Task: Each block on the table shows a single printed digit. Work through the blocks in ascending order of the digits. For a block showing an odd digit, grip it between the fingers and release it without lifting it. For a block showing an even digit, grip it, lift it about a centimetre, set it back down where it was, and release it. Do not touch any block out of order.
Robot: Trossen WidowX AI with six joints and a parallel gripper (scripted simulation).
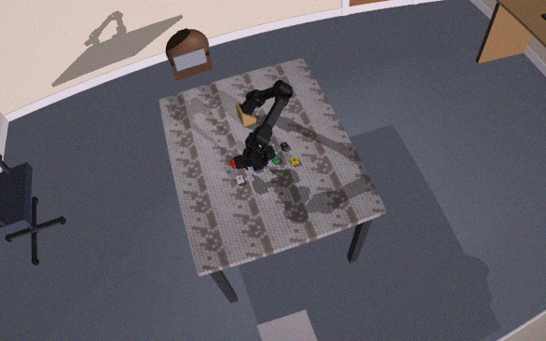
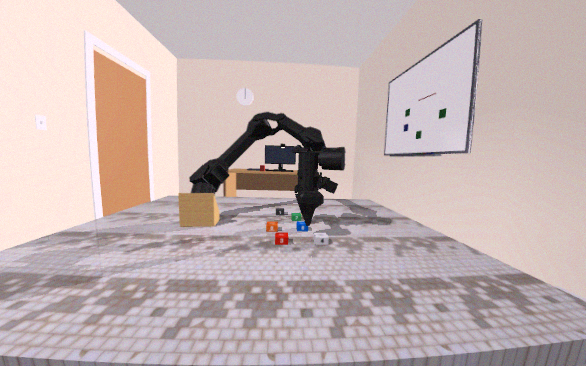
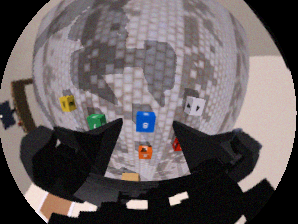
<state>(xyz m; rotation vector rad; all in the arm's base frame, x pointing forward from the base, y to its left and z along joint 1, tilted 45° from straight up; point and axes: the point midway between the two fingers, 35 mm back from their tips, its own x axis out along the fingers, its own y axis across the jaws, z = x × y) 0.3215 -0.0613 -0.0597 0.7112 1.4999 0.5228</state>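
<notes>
Now: the blue block 2 cm below my gripper tip and 1 cm behind it. The rest, counted from my gripper tip: orange block: 10 cm behind, 2 cm below, 1 cm to the left; then green block: 10 cm to the left, 2 cm below, 1 cm behind; then white block: 9 cm to the right, 2 cm below, 2 cm ahead.
</notes>
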